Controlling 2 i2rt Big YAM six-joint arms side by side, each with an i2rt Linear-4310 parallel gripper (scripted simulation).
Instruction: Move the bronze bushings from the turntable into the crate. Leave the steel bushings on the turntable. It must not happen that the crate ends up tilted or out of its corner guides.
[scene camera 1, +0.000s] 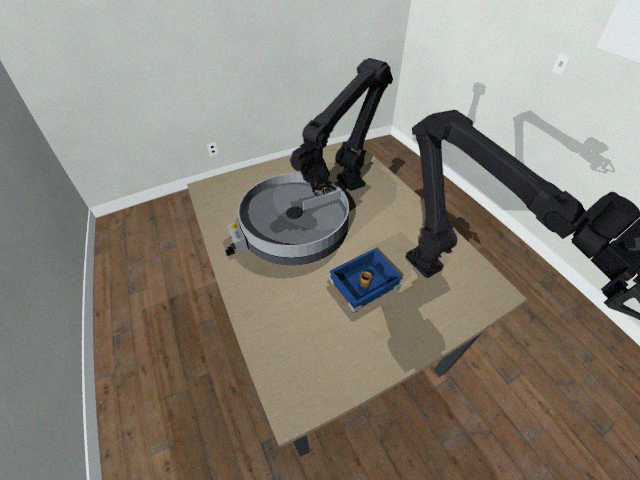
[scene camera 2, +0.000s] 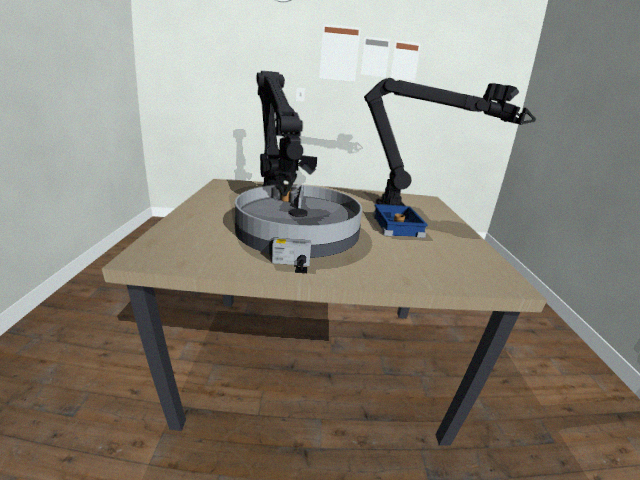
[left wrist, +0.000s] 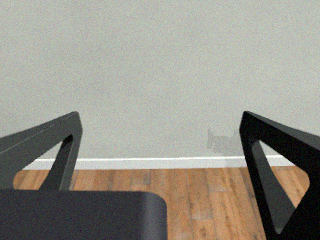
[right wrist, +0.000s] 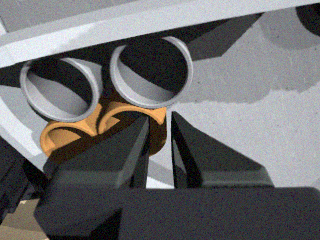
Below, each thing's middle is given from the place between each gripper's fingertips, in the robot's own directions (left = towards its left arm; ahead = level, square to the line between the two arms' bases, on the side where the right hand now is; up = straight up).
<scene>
The blue crate (scene camera 1: 347, 275) lies 2 cm ahead of my right hand, 43 cm to the left of it and 6 cm below it.
I see the blue crate 250 mm ahead of my left hand, 560 mm to the right of it and 430 mm below it.
</scene>
